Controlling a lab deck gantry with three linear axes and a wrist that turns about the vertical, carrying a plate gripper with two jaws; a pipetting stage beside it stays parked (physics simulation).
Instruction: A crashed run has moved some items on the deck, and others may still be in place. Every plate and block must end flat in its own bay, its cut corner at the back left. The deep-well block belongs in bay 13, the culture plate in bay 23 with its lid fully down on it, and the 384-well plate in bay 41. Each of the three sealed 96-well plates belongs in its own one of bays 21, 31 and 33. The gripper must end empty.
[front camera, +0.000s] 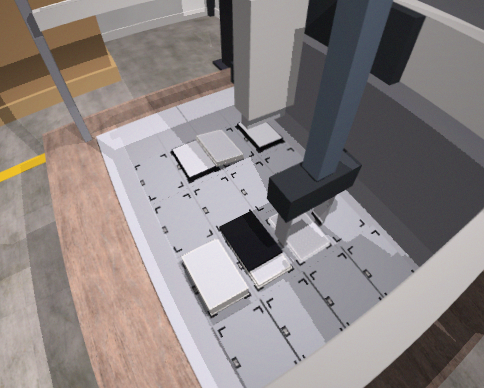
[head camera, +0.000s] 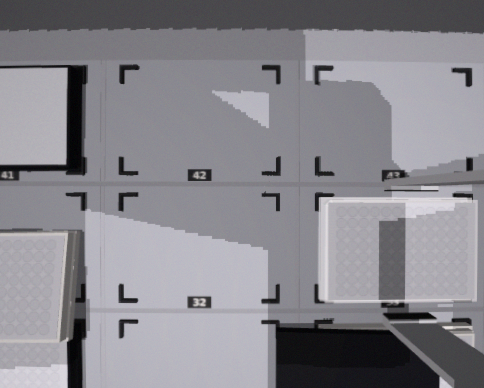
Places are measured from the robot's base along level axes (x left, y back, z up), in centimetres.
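Pixels of known places: gripper, fingertip midpoint: (front camera: 299, 228) (head camera: 406, 252); robot's base, origin of the base link: (front camera: 136, 167).
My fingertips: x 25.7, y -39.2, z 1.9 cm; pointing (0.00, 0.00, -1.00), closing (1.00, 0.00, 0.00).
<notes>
Ahead of a thing's pixels: the offset from my fingertips to its top centre.
My gripper (front camera: 302, 230) (head camera: 411, 252) is open; its jaws stand on either side of a sealed plate @[dz -0.5, dx +0.0, dy +0.0 cm] (front camera: 309, 241) (head camera: 365, 250) at bay 33, with small gaps. That plate looks level. A second sealed plate @[dz +0.9, dx -2.9, dy +32.8 cm] (front camera: 220, 146) (head camera: 30, 285) leans at bay 31, its front edge over a black-edged plate @[dz -0.5, dx -10.7, dy +32.8 cm] (front camera: 192, 159) (head camera: 30, 377) in bay 21, apparently the third sealed one. The 384-well plate @[dz -0.5, dx +10.7, dy +32.8 cm] (front camera: 262, 134) (head camera: 30, 115) appears to be the one in bay 41. The culture plate @[dz -0.5, dx -10.7, dy +0.0 cm] (front camera: 272, 271) is in bay 23; its black lid @[dz +0.3, dx -10.7, dy +3.7 cm] (front camera: 250, 240) (head camera: 340, 357) is shifted left, exposing the right end. The deep-well block @[dz +2.3, dx -21.4, dy +0.0 cm] (front camera: 214, 272) sits in bay 13.
The parked pipetting stage's pale column (front camera: 270, 55) stands over the back left of the deck. Bays 42 and 32 hold no plate in the head view. A grey post (front camera: 65, 85) rises at the left corner, and a pale frame beam (front camera: 400, 320) crosses the lower right.
</notes>
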